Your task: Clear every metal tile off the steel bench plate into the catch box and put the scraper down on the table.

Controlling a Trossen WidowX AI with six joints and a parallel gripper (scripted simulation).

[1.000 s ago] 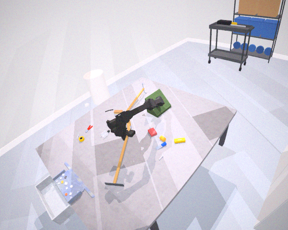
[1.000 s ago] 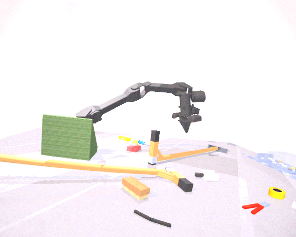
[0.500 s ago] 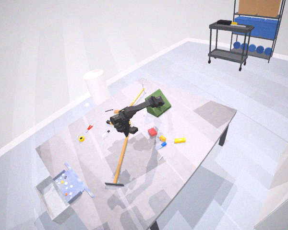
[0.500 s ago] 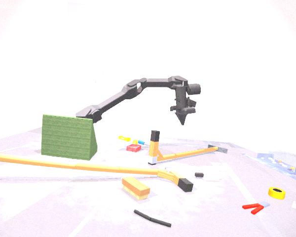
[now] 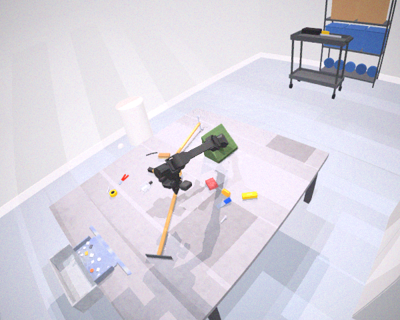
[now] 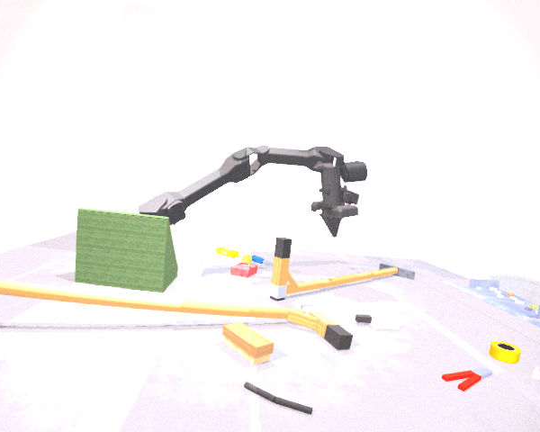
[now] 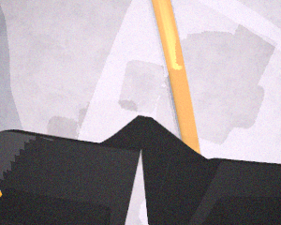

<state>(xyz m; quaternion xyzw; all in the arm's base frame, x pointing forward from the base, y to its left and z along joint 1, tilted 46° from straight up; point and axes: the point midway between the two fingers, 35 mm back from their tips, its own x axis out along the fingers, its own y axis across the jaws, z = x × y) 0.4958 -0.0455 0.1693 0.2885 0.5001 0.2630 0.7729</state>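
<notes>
Right now my gripper tip is 5 cm short of the long scraper, 4 cm to the left of it and 7 cm above it. From my gripper tip the other things lie so: blue piece 17 cm behind, 19 cm to the left, 13 cm below; then red block 25 cm behind, 4 cm to the left, 12 cm below; then yellow tape roll 16 cm ahead, 48 cm to the right, 13 cm below.
</notes>
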